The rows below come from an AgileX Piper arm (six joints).
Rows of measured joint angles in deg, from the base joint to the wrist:
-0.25 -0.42 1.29 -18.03 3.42 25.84
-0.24 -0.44 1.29 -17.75 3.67 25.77
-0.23 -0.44 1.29 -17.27 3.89 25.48
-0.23 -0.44 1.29 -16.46 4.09 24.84
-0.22 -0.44 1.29 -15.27 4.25 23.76
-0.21 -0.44 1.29 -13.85 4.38 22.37
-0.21 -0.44 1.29 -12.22 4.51 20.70
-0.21 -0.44 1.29 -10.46 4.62 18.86
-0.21 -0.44 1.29 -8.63 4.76 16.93
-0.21 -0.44 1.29 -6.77 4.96 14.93
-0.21 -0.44 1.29 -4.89 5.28 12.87
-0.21 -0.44 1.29 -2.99 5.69 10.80
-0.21 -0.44 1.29 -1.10 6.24 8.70
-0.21 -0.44 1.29 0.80 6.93 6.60
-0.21 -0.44 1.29 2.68 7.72 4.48
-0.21 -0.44 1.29 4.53 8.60 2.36
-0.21 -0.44 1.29 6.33 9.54 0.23
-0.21 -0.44 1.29 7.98 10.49 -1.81
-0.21 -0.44 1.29 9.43 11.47 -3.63
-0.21 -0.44 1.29 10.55 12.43 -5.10
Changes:
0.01 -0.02 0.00 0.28 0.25 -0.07
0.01 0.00 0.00 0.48 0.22 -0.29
0.00 0.00 0.00 0.81 0.20 -0.64
0.01 0.00 0.00 1.19 0.16 -1.08
0.01 0.00 0.00 1.42 0.13 -1.39
0.00 0.00 0.00 1.63 0.13 -1.67
0.00 0.00 0.00 1.76 0.11 -1.84
0.00 0.00 0.00 1.83 0.14 -1.93
0.00 0.00 0.00 1.86 0.20 -2.00
0.00 0.00 0.00 1.88 0.32 -2.06
0.00 0.00 0.00 1.90 0.41 -2.07
0.00 0.00 0.00 1.89 0.55 -2.10
0.00 0.00 0.00 1.90 0.69 -2.10
0.00 0.00 0.00 1.88 0.79 -2.12
0.00 0.00 0.00 1.85 0.88 -2.12
0.00 0.00 0.00 1.80 0.94 -2.13
0.00 0.00 0.00 1.65 0.95 -2.04
0.00 0.00 0.00 1.45 0.98 -1.82
0.00 0.00 0.00 1.12 0.96 -1.47

